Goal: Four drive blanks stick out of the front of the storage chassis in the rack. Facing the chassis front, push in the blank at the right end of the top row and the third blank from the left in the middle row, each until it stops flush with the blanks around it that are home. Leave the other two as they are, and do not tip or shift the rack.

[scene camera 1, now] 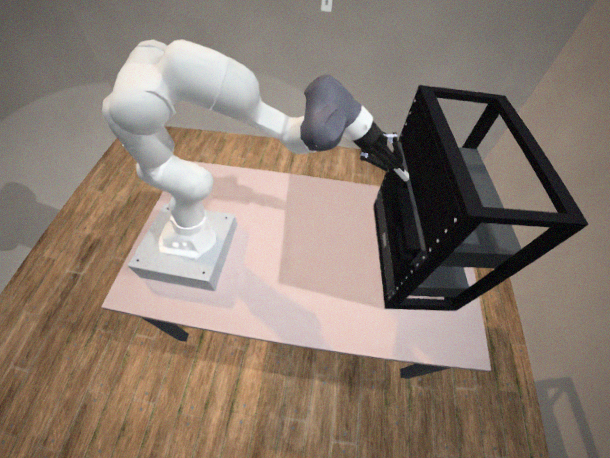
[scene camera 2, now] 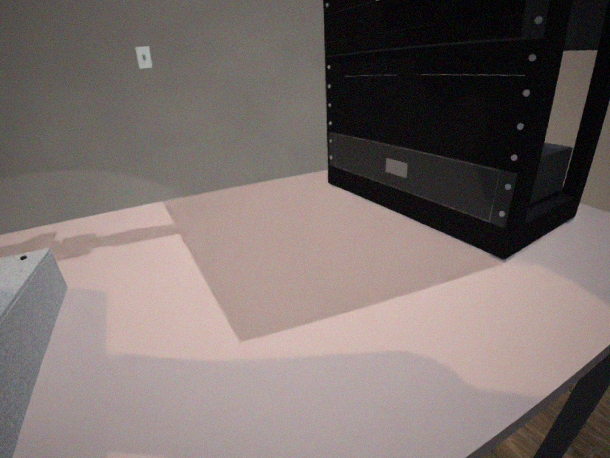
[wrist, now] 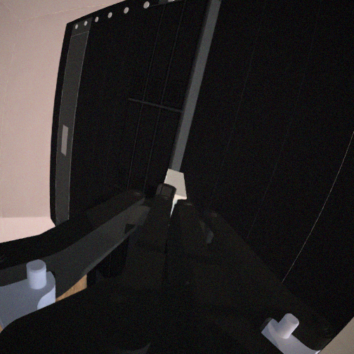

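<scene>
The wrist view shows my gripper. In the pictures, my gripper is there together with a black rack.
</scene>
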